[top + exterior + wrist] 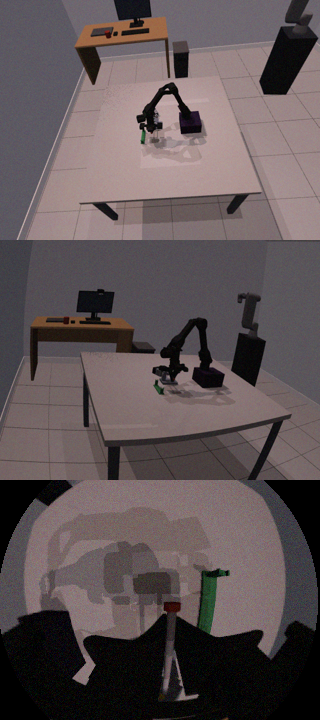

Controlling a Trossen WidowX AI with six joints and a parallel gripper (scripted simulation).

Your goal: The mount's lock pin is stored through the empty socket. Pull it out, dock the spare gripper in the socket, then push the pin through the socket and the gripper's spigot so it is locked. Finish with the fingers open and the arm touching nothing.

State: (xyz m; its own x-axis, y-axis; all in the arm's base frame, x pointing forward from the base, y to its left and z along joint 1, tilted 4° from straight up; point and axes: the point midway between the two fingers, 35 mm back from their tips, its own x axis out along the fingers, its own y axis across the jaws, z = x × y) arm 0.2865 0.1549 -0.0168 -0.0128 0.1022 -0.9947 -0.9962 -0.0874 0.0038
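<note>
Right now the green bar is 8 cm ahead of my gripper tip, 3 cm below it and 1 cm to the left of it. The rest, counted from my gripper tip: grey mount (12 cm to the right, 1 cm below); then spare gripper (26 cm to the right, 4 cm below, 2 cm ahead).
</note>
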